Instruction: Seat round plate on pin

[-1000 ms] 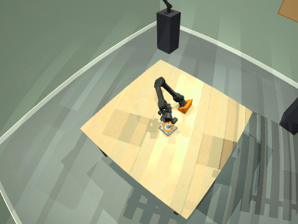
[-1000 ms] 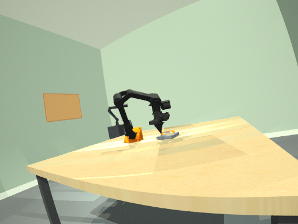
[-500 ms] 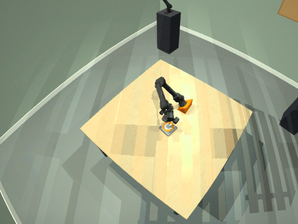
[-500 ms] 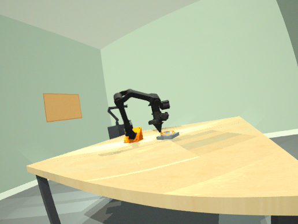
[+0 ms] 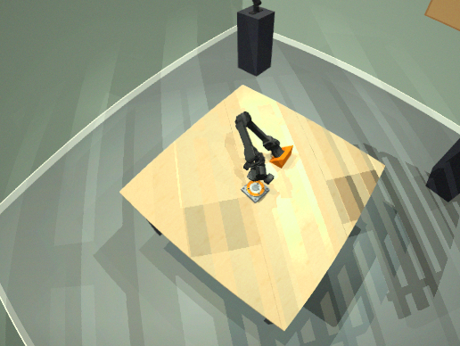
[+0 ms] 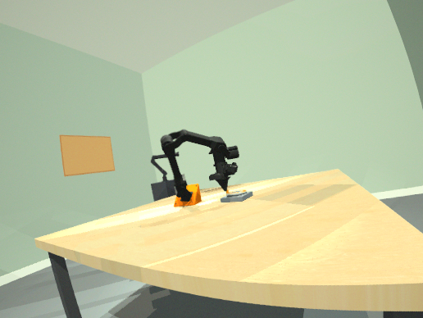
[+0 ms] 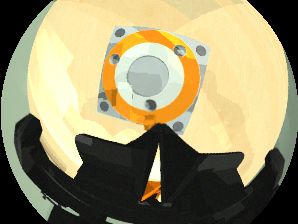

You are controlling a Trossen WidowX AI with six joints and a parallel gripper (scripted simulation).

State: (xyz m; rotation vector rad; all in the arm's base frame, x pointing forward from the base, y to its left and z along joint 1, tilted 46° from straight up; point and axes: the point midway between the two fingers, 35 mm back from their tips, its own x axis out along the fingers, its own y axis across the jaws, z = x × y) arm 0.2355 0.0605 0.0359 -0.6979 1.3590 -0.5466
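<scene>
Right now my gripper tip is 5 cm short of the base, 3 cm above it and 2 cm to the right of it.
</scene>
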